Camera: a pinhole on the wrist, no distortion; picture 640 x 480 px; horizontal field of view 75.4 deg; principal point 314.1 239.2 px. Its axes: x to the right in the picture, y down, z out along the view. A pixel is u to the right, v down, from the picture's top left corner.
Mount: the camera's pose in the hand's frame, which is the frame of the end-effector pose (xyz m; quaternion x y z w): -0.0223 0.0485 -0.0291 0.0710 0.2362 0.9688 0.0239
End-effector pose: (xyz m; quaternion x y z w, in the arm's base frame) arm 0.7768 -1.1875 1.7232 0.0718 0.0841 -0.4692 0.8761
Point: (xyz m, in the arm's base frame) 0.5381 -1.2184 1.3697
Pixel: behind the camera
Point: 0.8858 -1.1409 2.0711
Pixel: 411 350
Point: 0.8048 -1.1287 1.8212
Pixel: 502 414
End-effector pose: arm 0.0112 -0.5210 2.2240 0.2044 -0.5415 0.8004 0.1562
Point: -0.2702 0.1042 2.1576
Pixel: behind the camera
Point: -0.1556 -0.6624 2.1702
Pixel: 60 103
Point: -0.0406 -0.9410 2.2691
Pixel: 299 349
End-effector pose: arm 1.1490 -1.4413 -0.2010 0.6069 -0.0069 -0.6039 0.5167
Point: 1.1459 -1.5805 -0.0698
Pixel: 344 200
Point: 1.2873 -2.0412 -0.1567
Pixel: 30 97
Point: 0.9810 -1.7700 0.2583
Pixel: 494 210
